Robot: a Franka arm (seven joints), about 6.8 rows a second.
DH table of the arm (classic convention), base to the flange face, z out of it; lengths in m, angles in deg. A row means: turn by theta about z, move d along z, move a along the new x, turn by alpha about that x. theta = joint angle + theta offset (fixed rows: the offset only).
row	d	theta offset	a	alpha
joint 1	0.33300	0.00	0.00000	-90.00
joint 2	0.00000	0.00	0.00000	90.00
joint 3	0.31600	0.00	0.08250	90.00
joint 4	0.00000	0.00	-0.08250	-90.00
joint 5	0.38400	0.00	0.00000	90.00
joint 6	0.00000	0.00	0.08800	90.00
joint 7	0.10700	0.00	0.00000	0.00
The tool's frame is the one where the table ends.
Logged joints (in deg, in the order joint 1, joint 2, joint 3, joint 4, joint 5, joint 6, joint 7), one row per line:
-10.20, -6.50, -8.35, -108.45, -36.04, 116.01, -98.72
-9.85, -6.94, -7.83, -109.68, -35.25, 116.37, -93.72
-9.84, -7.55, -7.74, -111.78, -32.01, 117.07, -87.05
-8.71, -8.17, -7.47, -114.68, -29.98, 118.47, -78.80
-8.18, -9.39, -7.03, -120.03, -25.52, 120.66, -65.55
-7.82, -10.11, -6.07, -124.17, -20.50, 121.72, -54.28
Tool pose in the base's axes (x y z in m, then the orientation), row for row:
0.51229, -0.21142, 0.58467, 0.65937, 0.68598, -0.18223, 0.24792
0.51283, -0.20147, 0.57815, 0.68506, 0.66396, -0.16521, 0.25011
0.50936, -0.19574, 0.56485, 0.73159, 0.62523, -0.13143, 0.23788
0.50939, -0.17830, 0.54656, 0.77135, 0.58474, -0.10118, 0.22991
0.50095, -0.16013, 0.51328, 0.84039, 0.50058, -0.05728, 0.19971
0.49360, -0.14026, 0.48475, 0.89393, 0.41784, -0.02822, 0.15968
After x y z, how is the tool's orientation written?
As a quaternion, x y z w.
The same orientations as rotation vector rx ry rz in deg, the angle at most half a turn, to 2 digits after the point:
102.97, 107.13, -28.46
106.86, 103.57, -25.77
114.85, 98.15, -20.63
121.60, 92.18, -15.95
134.62, 80.19, -9.18
146.36, 68.41, -4.62

